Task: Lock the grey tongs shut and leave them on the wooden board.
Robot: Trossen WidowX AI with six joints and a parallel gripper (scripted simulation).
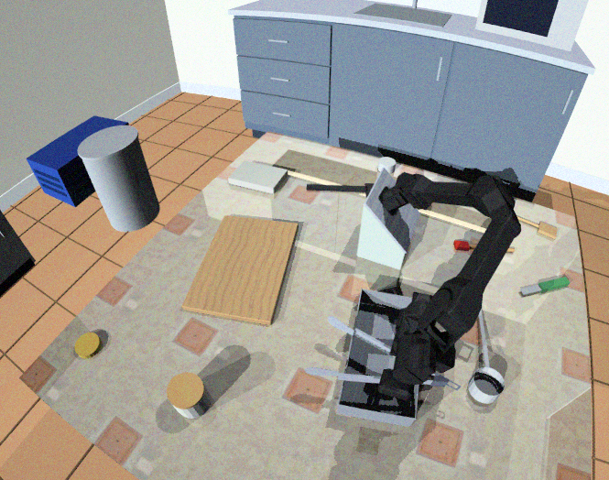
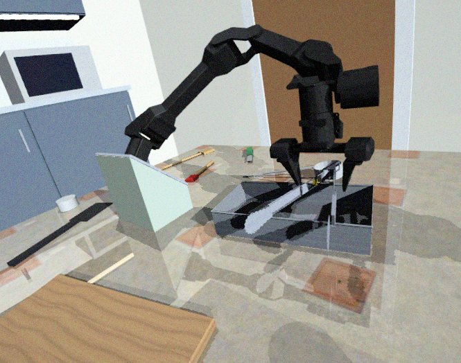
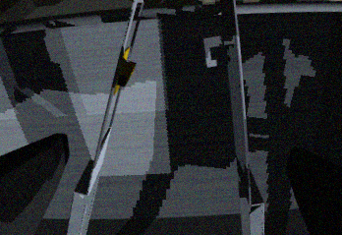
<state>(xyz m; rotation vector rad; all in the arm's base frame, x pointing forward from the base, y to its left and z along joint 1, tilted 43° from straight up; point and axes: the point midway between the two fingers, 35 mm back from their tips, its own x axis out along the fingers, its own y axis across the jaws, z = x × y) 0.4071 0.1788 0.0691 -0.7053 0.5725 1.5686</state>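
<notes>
Right now my gripper tip is 50 mm past the roasting tin, 40 mm to the left of it and 40 mm above it. Also, from my gripper tip: red spatula 520 mm behind, 100 mm to the left, 60 mm below; wooden board 490 mm to the right, 150 mm behind, 60 mm below; lidded jar 370 mm to the right, 250 mm ahead, 40 mm below.
</notes>
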